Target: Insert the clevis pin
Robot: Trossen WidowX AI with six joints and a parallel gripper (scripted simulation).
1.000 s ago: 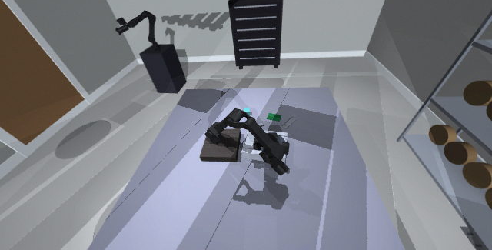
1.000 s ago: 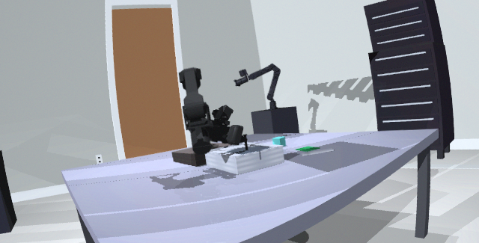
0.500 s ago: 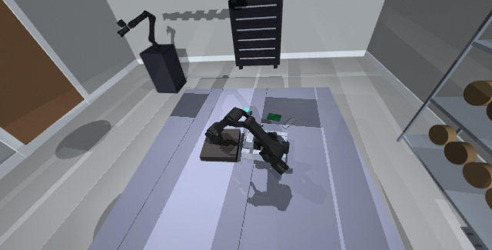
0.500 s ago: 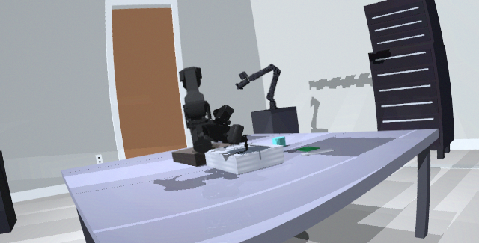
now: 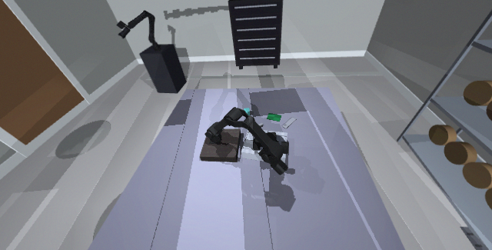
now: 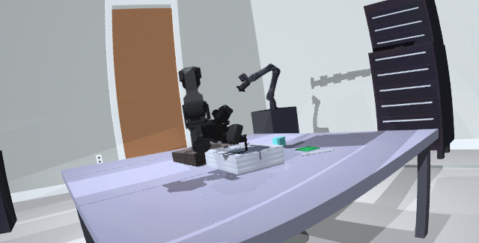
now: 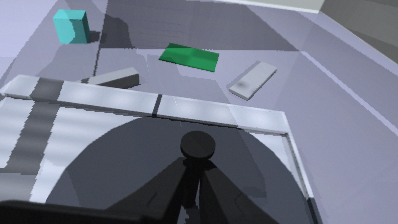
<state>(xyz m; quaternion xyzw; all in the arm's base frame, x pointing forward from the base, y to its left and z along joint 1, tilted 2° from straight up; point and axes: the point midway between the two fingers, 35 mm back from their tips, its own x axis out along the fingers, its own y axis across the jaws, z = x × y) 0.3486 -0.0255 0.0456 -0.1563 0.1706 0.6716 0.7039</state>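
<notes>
My gripper tip is now 1 cm above the clevis pin. Also, from my gripper tip: disc: 4 cm below; pale flat bar: 11 cm ahead, 24 cm to the left, 9 cm below; steel tray: 4 cm behind, 5 cm below.
</notes>
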